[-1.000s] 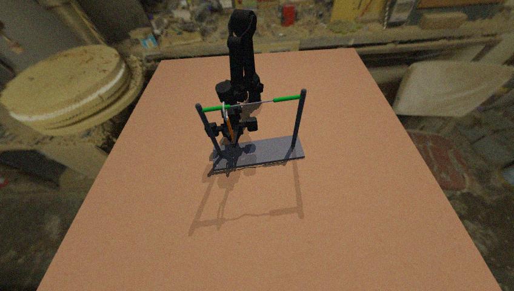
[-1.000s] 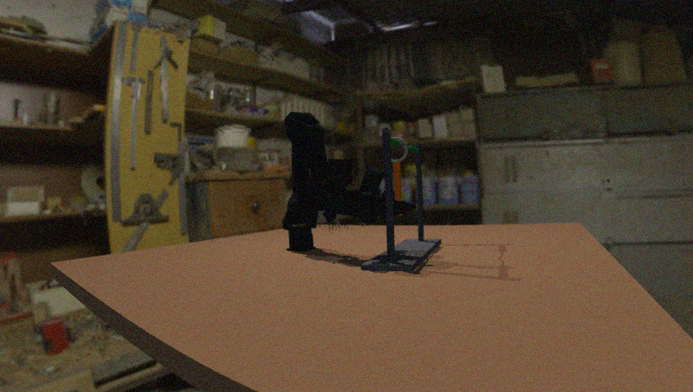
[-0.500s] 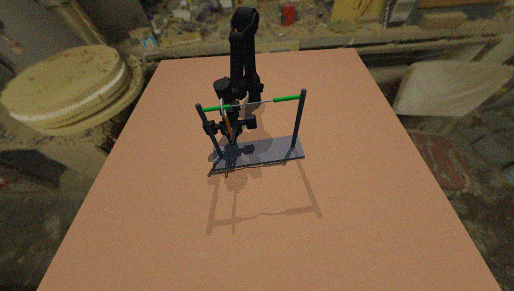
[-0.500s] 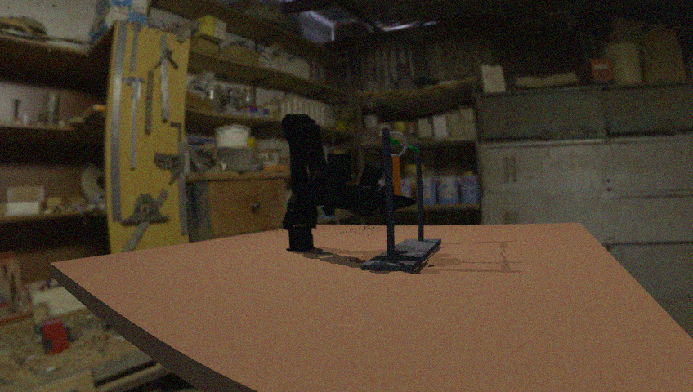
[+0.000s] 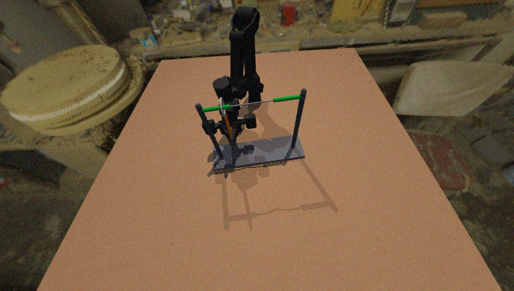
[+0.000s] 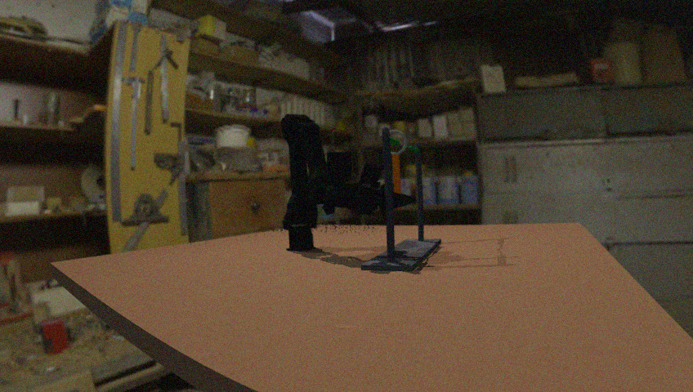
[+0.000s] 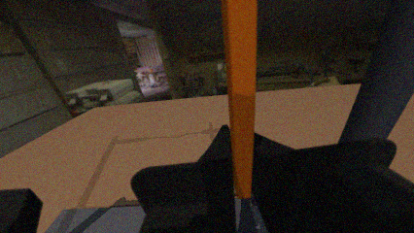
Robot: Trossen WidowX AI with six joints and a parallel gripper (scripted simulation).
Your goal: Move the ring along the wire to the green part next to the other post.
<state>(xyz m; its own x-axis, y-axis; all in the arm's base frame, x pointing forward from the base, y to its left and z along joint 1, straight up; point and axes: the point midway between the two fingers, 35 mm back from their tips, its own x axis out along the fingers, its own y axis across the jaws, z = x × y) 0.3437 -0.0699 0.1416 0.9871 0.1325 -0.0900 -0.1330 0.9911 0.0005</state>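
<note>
The ring with orange handle lies 4 cm behind my gripper tip, 1 cm to the right of it and 9 cm above it.
</note>
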